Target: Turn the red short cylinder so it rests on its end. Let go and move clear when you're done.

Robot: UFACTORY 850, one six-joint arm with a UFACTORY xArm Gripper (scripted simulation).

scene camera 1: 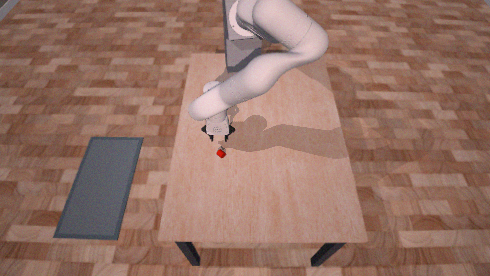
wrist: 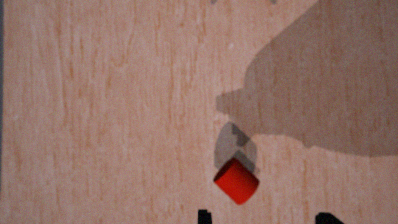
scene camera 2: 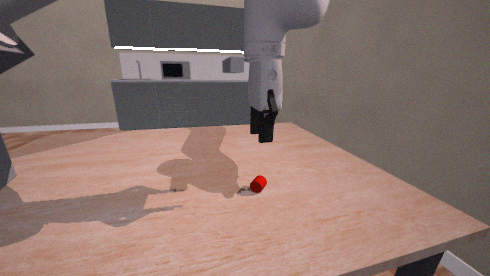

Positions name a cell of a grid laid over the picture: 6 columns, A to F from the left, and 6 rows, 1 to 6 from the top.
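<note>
The gripper (scene camera 2: D3) can be seen in the scene, and so can a red short cylinder (wrist: D5).
</note>
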